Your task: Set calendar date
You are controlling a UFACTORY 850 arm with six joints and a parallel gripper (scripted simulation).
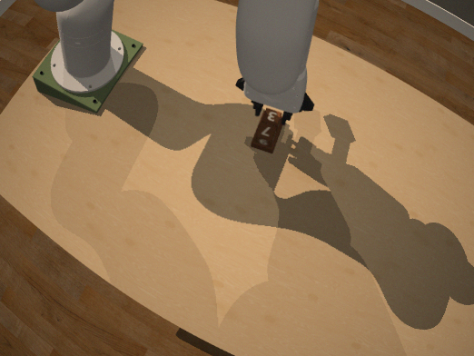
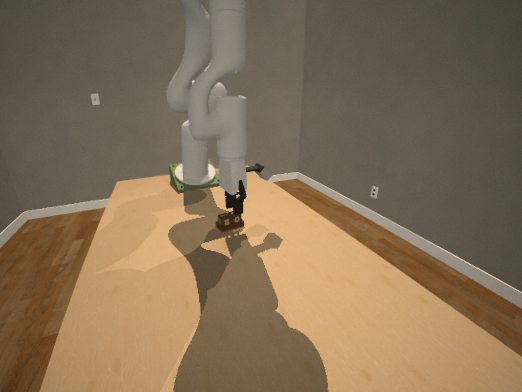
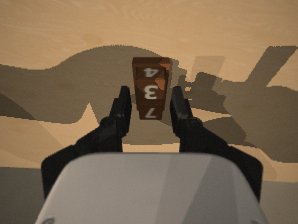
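Now: the tray 20 mm to the right of my hand and 60 mm below it.
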